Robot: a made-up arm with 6 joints. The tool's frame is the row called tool. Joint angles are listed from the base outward. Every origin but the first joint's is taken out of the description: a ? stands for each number. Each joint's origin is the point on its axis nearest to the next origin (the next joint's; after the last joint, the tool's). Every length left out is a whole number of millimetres.
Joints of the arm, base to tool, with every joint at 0 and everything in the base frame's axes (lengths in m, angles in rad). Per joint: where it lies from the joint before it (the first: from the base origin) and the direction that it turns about. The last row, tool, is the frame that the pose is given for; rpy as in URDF.
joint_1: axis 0 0 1 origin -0.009 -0.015 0.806
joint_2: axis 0 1 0 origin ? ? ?
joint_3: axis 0 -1 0 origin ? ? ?
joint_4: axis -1 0 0 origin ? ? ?
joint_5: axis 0 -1 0 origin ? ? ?
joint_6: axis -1 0 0 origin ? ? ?
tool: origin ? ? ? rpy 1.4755 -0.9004 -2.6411
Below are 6 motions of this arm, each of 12 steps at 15 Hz.
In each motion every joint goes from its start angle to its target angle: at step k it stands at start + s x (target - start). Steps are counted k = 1, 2, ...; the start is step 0. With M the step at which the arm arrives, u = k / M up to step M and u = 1 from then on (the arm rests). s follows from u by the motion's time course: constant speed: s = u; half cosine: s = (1 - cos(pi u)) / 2; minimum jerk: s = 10 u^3 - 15 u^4 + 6 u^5.
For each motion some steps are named. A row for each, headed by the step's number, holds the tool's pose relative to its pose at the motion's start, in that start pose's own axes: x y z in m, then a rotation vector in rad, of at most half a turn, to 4 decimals.
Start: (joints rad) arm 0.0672 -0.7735 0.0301 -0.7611 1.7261 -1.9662
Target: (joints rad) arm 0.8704 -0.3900 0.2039 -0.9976 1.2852 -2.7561
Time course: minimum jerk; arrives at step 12
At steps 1, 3, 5, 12:
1: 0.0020 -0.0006 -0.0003 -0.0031 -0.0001 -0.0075
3: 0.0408 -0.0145 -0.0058 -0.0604 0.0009 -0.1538
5: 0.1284 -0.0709 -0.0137 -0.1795 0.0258 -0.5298
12: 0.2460 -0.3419 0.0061 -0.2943 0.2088 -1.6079

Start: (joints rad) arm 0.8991 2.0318 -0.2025 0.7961 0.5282 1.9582
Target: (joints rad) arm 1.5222 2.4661 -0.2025 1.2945 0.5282 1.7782
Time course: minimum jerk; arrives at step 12
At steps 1, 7, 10, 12:
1: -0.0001 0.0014 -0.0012 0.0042 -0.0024 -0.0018
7: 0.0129 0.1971 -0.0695 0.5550 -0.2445 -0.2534
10: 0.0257 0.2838 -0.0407 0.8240 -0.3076 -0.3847
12: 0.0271 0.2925 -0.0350 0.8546 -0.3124 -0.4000

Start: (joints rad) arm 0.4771 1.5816 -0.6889 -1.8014 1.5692 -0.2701
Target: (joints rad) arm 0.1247 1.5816 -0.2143 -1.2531 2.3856 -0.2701
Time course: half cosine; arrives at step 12
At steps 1, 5, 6, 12:
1: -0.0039 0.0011 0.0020 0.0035 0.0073 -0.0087
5: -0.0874 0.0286 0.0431 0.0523 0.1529 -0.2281
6: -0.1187 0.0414 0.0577 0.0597 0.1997 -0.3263
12: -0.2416 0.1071 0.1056 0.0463 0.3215 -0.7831

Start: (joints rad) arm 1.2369 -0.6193 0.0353 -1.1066 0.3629 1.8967
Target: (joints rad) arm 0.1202 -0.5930 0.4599 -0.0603 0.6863 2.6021
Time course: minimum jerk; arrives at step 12
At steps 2, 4, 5, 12:
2: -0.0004 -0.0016 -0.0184 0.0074 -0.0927 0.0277
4: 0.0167 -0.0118 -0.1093 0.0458 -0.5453 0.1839
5: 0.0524 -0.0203 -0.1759 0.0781 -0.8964 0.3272
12: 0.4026 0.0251 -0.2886 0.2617 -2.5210 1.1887

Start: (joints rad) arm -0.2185 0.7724 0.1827 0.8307 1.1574 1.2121
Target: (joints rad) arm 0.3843 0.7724 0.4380 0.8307 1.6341 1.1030
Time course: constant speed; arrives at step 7
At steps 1, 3, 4, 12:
1: -0.0015 0.0775 -0.0386 -0.0727 -0.0885 -0.1059
3: 0.0204 0.2295 -0.1193 -0.2272 -0.2545 -0.3249
4: 0.0434 0.3025 -0.1609 -0.3087 -0.3322 -0.4372
12: 0.1573 0.4996 -0.2870 -0.5696 -0.5449 -0.7817

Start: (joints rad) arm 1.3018 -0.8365 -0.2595 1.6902 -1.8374 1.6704
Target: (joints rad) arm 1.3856 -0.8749 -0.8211 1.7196 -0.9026 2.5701
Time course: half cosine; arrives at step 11
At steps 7, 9, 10, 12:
7: 0.1434 0.0707 -0.0323 -0.1281 -1.0747 0.6251
9: 0.1907 0.0958 -0.0320 -0.2013 -1.3615 0.8534
10: 0.2040 0.1032 -0.0307 -0.2265 -1.4367 0.9195
12: 0.2085 0.1057 -0.0302 -0.2356 -1.4619 0.9424

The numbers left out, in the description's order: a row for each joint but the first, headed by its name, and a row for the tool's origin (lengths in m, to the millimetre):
joint_2: 0.027 -0.046 0
joint_3: 0.028 0 0.611
joint_4: 0.442 0 -0.016
joint_5: 0 -0.191 -0.015
joint_6: 0.016 0 -0.014
tool: 0 0.016 0.005

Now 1 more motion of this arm.
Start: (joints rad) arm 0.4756 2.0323 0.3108 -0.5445 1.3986 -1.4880
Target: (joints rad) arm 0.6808 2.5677 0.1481 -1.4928 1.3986 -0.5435
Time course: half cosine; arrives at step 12
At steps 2, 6, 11, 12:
2: 0.0295 -0.0267 -0.0040 0.0249 -0.1011 -0.0137
6: 0.2155 -0.1776 0.0114 0.1867 -0.7974 -0.0428
11: 0.3995 -0.2973 0.0838 0.3620 -1.6224 -0.0092
12: 0.4055 -0.3006 0.0870 0.3679 -1.6519 -0.0080

